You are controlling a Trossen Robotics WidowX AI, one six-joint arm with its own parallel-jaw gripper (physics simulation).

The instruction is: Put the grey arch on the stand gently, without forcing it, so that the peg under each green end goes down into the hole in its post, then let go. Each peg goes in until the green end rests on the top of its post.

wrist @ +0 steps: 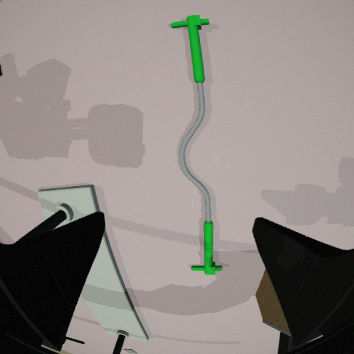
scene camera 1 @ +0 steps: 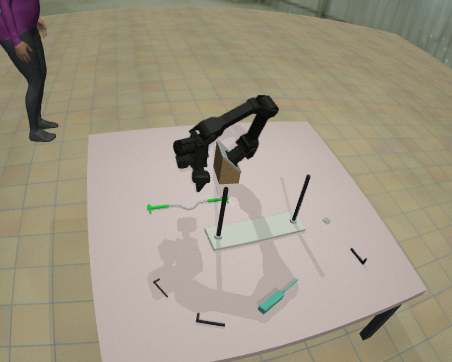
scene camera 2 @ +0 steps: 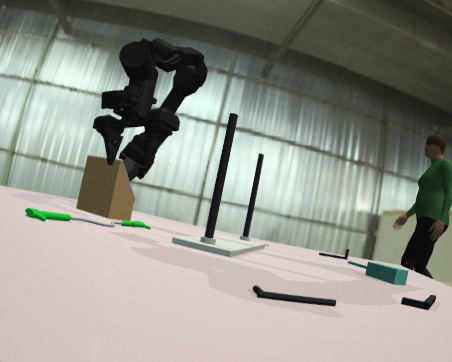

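Seen in the pictures: gripper, fingertip midpoint: (wrist: 181, 223) (scene camera 1: 196, 185) (scene camera 2: 126, 164); arm's base, origin of the base link: (scene camera 1: 231, 158) (scene camera 2: 117, 178).
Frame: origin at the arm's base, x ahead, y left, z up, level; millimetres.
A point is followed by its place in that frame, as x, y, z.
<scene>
The grey arch (scene camera 1: 188, 208) @[200, -198, -97] (scene camera 2: 92, 220) @[188, -227, -95] (wrist: 183, 150) @[196, -199, -97], a wavy grey rod with green ends and small green pegs, lies flat on the table beside the stand. The stand has a pale base plate (scene camera 1: 260, 231) @[345, 68, -91] (wrist: 105, 265) @[303, -14, -91] and two tall black posts, one nearer the arch (scene camera 1: 222, 212) @[368, -103, 47] (scene camera 2: 221, 177) @[365, -108, 30] (wrist: 42, 227) @[355, -108, -32] and one farther (scene camera 1: 301, 197) @[307, 217, 50] (scene camera 2: 253, 195) @[303, 214, 34] (wrist: 120, 344) @[295, 215, -52]. The post holes cannot be made out. My gripper (scene camera 1: 200, 187) @[191, -172, 20] (scene camera 2: 111, 161) @[191, -172, 20] (wrist: 181, 223) @[191, -172, 20] is open and empty, pointing down above the table. In the wrist view, the lower green end shows between the fingers, well below them.
A brown wedge block (scene camera 1: 227, 175) @[47, -17, -54] (scene camera 2: 97, 187) @[-11, -53, -34] (wrist: 270, 300) @[47, -6, -50] stands at the arm's base, near the arch. A teal tool (scene camera 1: 271, 302) @[689, 28, -75] (scene camera 2: 386, 273) @[681, 6, -87], several black L-shaped pieces and a small grey piece (scene camera 1: 326, 220) @[302, 385, -100] lie around the stand. A person stands beyond the table.
</scene>
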